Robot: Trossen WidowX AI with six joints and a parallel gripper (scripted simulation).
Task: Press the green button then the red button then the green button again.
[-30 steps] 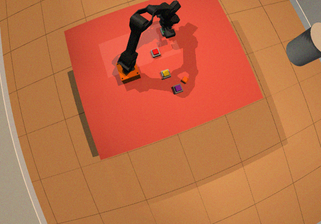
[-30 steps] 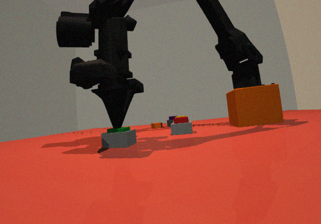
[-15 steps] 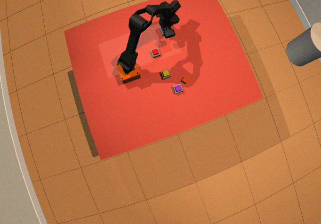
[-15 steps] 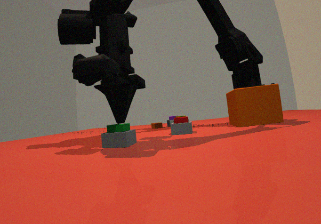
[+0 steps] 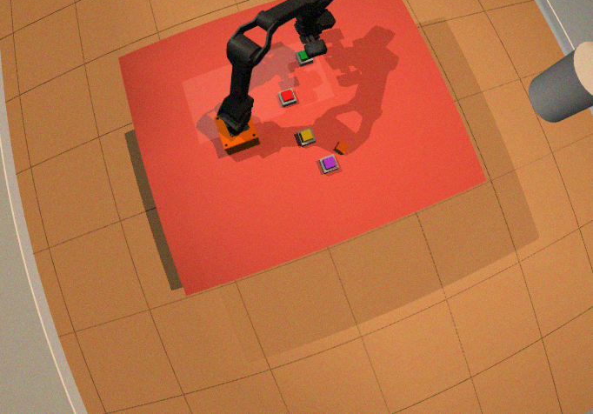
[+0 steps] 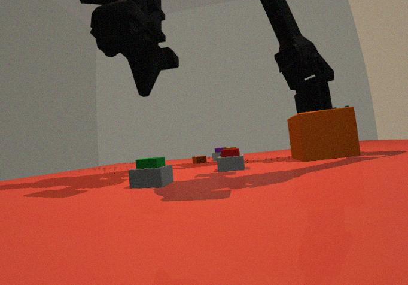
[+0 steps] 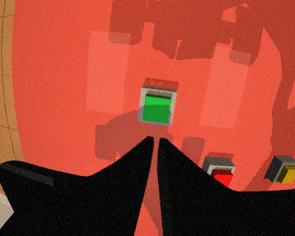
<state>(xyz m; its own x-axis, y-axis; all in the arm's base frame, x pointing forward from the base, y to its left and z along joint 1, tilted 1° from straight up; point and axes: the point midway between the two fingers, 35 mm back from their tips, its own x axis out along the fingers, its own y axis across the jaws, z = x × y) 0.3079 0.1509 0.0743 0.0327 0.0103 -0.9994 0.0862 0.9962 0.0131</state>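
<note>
Right now the red button is 12 cm behind my gripper tip, 11 cm to the right of it and 10 cm below it. Also, from my gripper tip: orange block 34 cm to the right, 12 cm below, 3 cm behind; then green button 10 cm below; then yellow button 26 cm to the right, 12 cm behind, 10 cm below.
</note>
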